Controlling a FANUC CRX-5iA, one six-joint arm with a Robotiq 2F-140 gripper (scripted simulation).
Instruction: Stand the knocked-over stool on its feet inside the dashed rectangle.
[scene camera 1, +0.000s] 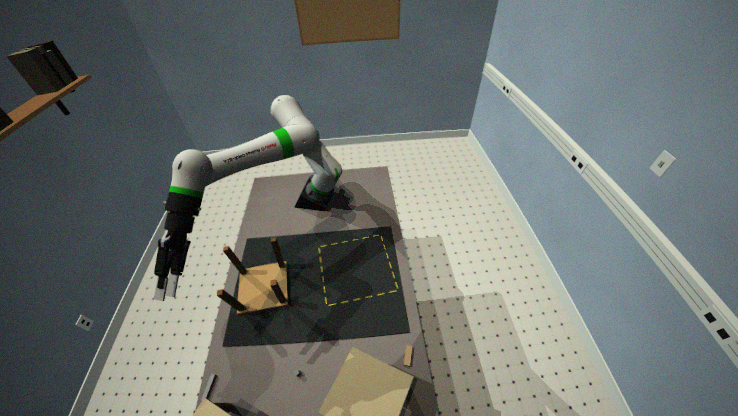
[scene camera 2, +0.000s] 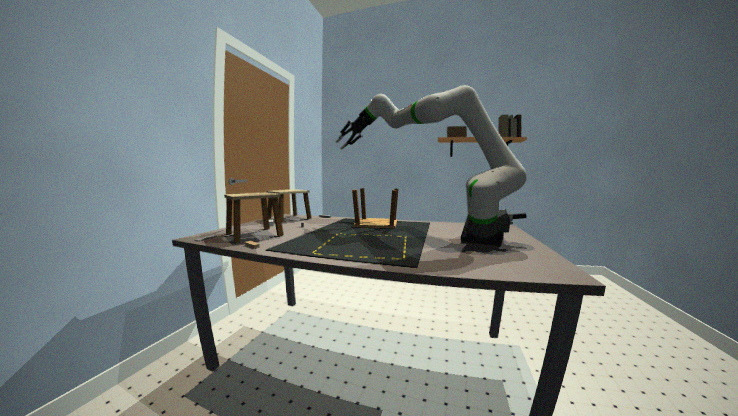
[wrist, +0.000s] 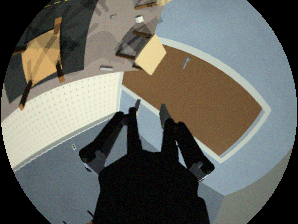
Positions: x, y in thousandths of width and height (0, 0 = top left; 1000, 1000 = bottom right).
Labels:
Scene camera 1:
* my gripper: 223, 718
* wooden stool: 350, 698
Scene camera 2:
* wooden stool: 494, 535
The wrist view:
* my gripper: 505, 475

